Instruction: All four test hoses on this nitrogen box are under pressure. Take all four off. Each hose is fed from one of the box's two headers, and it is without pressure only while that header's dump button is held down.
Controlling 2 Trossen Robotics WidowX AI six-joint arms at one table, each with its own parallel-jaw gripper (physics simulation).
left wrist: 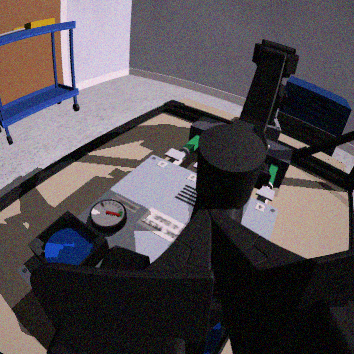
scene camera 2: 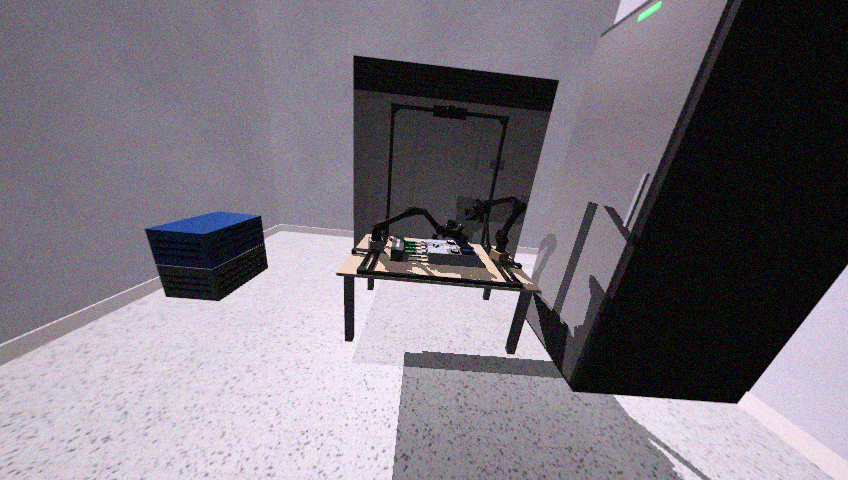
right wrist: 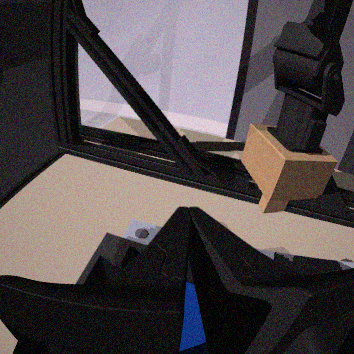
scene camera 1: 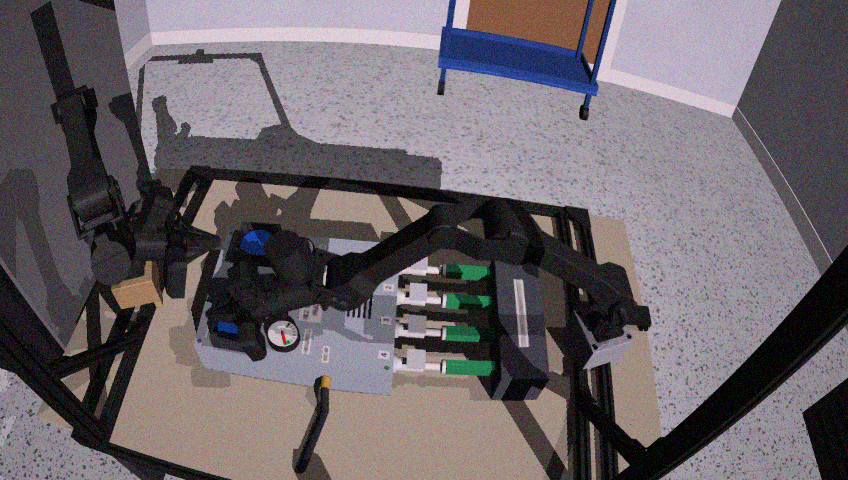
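Pixels of known places: left gripper, between the fingertips: (left wrist: 206, 218) (scene camera 2: 465, 219) (scene camera 1: 220, 241); right gripper, between the fingertips: (scene camera 2: 468, 238) (right wrist: 186, 216) (scene camera 1: 206, 315); left arm's base, origin of its link: (scene camera 2: 500, 250) (right wrist: 294, 140) (scene camera 1: 131, 266); right arm's base, origin of its link: (scene camera 2: 376, 239) (scene camera 1: 604, 325).
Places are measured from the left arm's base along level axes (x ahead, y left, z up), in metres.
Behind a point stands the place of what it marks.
The grey nitrogen box (scene camera 1: 357, 374) @[x 0.395, y -0.328, z -0.018 m] (left wrist: 150, 185) @[x 0.458, y -0.109, z -0.004 m] lies on the table. Four green hoses (scene camera 1: 467, 272) @[x 0.655, y -0.179, z -0.019 m] (scene camera 1: 467, 300) @[x 0.628, y -0.239, z -0.019 m] (scene camera 1: 467, 333) @[x 0.599, y -0.305, z -0.019 m] (scene camera 1: 470, 367) @[x 0.576, y -0.370, z -0.019 m] run from white fittings on its right side to a dark block in scene camera 1. One blue dump button (scene camera 1: 255, 242) @[x 0.285, y -0.025, z 0.013 m] (left wrist: 67, 245) @[x 0.293, y -0.027, z 0.012 m] is at the box's upper left; another blue button (scene camera 1: 227, 327) @[x 0.198, y -0.203, z 0.012 m] (right wrist: 192, 320) @[x 0.203, y -0.190, z 0.012 m] is at its lower left. My left gripper (scene camera 1: 218, 240) @[x 0.227, y -0.184, z 0.197 m] (left wrist: 206, 218) @[x 0.227, y -0.184, z 0.197 m] is shut and empty, beside the upper button's housing. My right gripper (right wrist: 186, 216) @[x 0.166, y -0.190, z 0.040 m] is shut and empty, over the lower button; its contact with it is hidden.
The dark block (scene camera 1: 520, 356) @[x 0.659, y -0.388, z -0.004 m] stands right of the hoses. A gauge (scene camera 1: 282, 334) @[x 0.293, y -0.240, z 0.012 m] (left wrist: 107, 215) @[x 0.361, y -0.064, z 0.011 m] is on the box. My right arm spans the box and the upper hoses. A black pipe (scene camera 1: 311, 434) @[x 0.289, y -0.394, z -0.072 m] with a yellow end is at the box's front edge. Black frame rails border the table.
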